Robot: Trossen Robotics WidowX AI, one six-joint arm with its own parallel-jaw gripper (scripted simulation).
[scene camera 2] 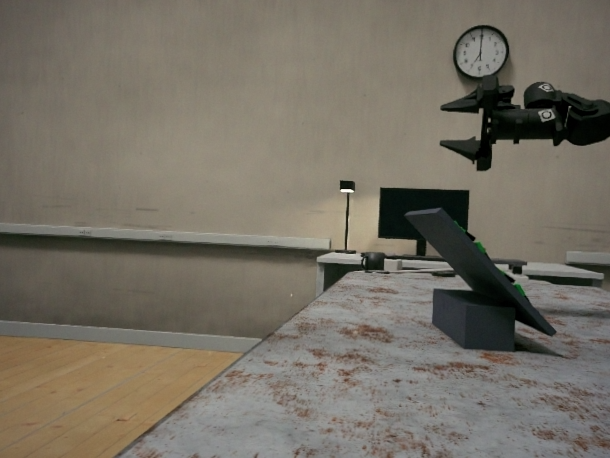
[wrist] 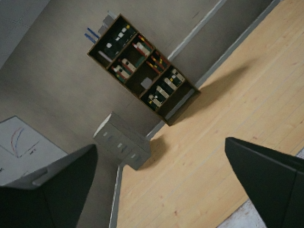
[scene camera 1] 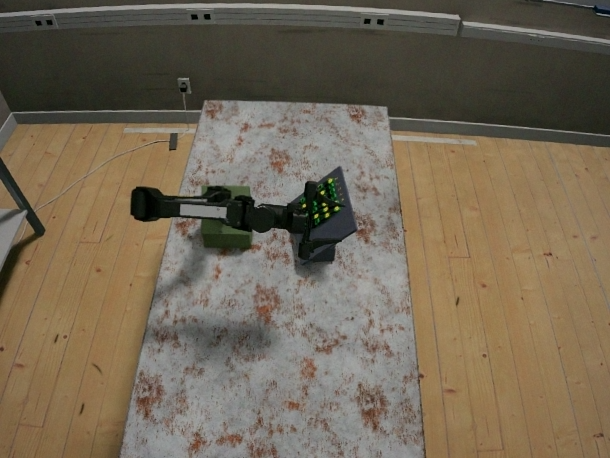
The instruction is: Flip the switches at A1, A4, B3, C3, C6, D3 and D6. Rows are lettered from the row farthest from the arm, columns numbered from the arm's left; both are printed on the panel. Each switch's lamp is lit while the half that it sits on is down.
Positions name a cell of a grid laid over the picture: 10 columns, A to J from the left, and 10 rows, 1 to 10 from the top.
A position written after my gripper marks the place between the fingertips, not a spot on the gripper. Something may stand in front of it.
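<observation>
Scene camera 2: my gripper (scene camera 2: H3) in sight. Wrist view: gripper (wrist: F7) visible. Scene camera 1: gripper (scene camera 1: F5) visible.
</observation>
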